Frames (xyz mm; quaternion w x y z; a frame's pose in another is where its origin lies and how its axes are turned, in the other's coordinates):
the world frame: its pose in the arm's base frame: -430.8 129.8 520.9 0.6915 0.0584 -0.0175 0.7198
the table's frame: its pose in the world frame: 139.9 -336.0 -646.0 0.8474 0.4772 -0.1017 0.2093
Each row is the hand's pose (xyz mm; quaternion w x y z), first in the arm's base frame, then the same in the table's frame.
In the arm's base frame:
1: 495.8 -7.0 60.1 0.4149 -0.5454 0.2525 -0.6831
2: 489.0 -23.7 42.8 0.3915 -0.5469 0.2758 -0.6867
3: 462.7 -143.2 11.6 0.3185 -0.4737 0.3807 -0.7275
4: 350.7 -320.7 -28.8 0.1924 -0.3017 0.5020 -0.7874
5: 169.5 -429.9 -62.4 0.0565 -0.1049 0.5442 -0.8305
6: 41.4 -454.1 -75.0 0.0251 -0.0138 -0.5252 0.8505
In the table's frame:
1: -381.3 82.9 643.3 0.5316 0.0483 -0.1065 0.8389
2: -401.7 82.0 628.9 0.5388 0.0198 -0.1213 0.8334
3: -509.5 135.0 589.9 0.5406 -0.1321 -0.1080 0.8238
4: -647.2 246.9 470.7 0.5300 -0.3651 -0.0312 0.7648
5: -706.1 353.4 294.4 0.5190 -0.5485 0.0866 0.6498
6: -698.1 407.8 175.6 0.5187 -0.6238 0.1731 0.5585

